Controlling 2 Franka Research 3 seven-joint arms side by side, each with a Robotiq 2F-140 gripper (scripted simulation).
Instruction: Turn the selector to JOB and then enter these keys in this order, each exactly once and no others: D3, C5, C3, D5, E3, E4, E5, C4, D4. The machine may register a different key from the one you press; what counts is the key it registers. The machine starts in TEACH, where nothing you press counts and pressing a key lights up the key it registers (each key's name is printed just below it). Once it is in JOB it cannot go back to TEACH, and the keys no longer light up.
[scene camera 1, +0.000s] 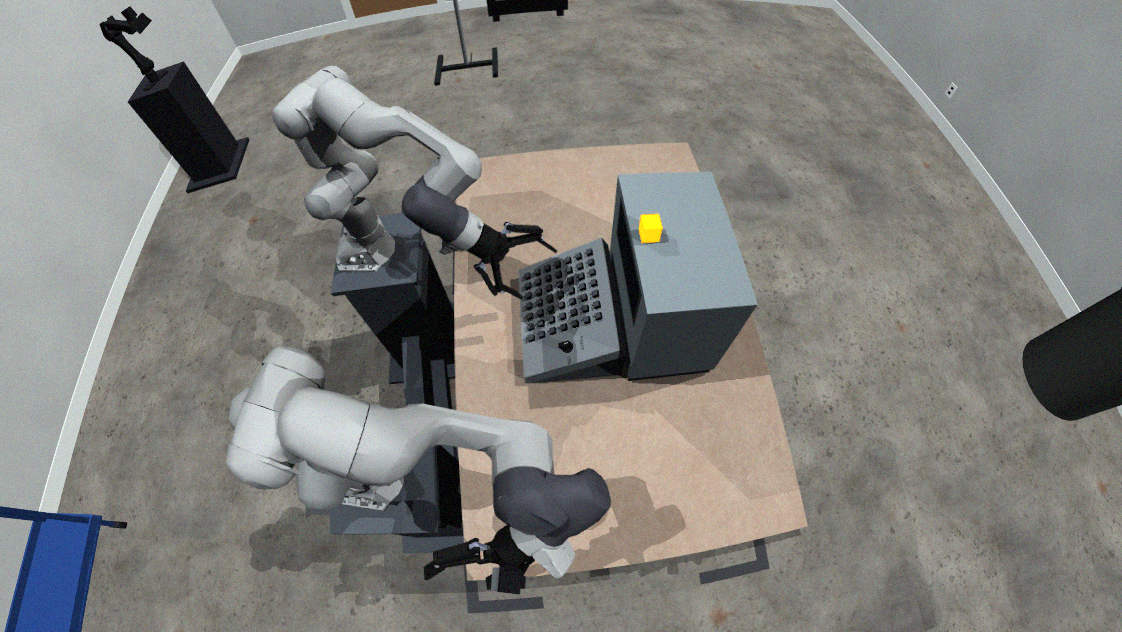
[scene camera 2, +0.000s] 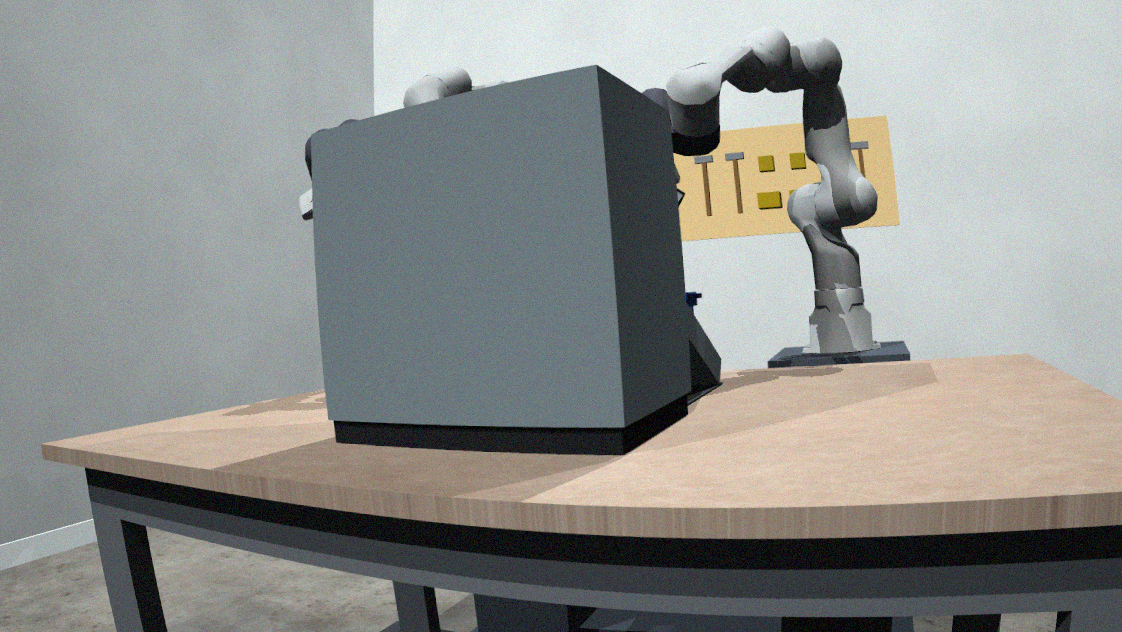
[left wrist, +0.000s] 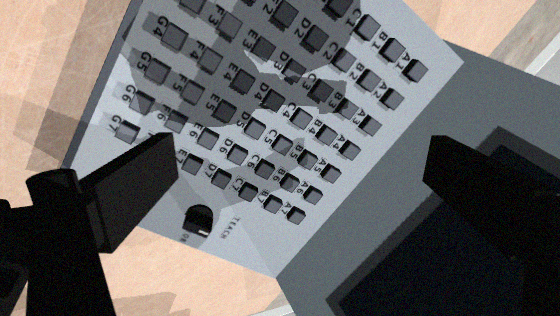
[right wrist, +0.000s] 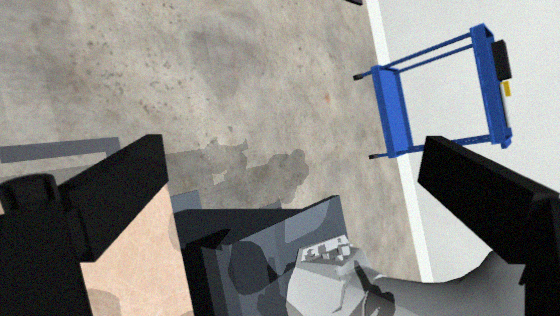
Scene:
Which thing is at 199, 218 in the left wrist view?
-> A black selector.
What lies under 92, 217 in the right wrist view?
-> The right gripper.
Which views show the left gripper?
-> Scene camera 1 and the left wrist view only.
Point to a keypad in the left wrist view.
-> At 243, 233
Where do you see a grey machine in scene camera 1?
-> At 684, 294

